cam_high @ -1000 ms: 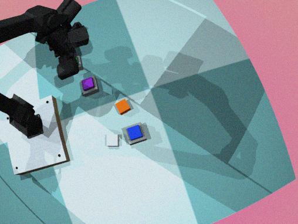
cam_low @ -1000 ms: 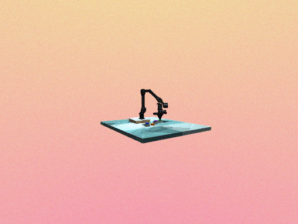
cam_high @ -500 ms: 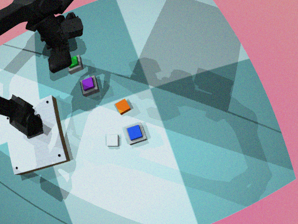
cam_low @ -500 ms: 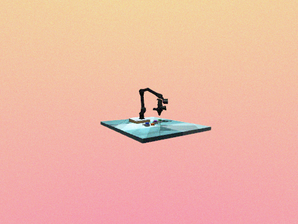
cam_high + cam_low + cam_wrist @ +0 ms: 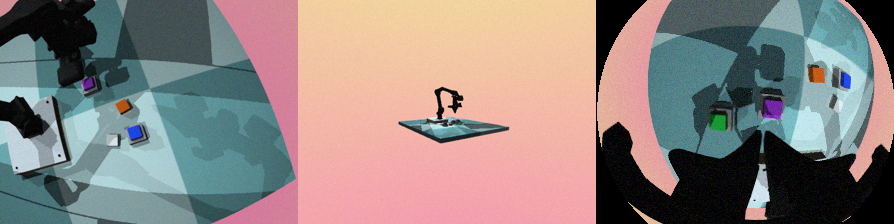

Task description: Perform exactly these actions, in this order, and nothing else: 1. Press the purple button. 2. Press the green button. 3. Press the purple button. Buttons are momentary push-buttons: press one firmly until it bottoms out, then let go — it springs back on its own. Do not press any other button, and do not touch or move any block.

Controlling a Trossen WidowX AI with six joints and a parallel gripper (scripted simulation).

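Right now my gripper tip is 3 cm to the left of the purple button and 10 cm above it. The rest, counted from my gripper tip: white block 2 cm ahead, 21 cm to the right, 12 cm below; green button 3 cm behind, 7 cm to the left, 10 cm below; orange block 8 cm ahead, 12 cm to the right, 12 cm below.
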